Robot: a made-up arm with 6 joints.
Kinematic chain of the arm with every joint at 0, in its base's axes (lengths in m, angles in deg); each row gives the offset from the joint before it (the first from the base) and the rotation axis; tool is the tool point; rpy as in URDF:
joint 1: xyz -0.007 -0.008 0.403 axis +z
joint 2: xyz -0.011 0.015 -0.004 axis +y
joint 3: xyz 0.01 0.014 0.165 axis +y
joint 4: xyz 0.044 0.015 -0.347 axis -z
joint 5: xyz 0.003 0 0.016 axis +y
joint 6: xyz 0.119 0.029 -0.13 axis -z
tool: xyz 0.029 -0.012 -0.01 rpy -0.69 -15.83 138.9
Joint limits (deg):
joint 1: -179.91..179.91
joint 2: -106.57..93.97
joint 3: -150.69..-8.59
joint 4: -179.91..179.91
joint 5: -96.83..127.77
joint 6: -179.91..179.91
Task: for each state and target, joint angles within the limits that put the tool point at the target. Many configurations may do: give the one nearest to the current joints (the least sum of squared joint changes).
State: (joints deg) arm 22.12 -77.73 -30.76 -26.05 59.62 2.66
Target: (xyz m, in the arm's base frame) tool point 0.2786 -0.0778 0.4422
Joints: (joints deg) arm -5.98 -80.53 -21.38 -36.82 98.51 8.01
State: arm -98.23 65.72 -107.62 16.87 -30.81 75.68
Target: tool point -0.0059 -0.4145 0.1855
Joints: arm -85.80 69.02 -78.72 22.87 -59.50 75.04
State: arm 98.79 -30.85 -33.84 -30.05 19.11 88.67
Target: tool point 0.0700 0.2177 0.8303
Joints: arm 56.26 -59.93 -60.98 -18.70 20.45 87.39
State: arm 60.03 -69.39 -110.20 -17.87 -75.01 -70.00
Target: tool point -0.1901 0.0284 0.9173
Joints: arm 49.59 -41.59 -101.81 -20.28 -46.89 -71.77
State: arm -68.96 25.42 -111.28 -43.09 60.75 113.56
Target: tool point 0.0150 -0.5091 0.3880
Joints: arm -84.74 24.35 -99.16 -44.01 74.40 115.35
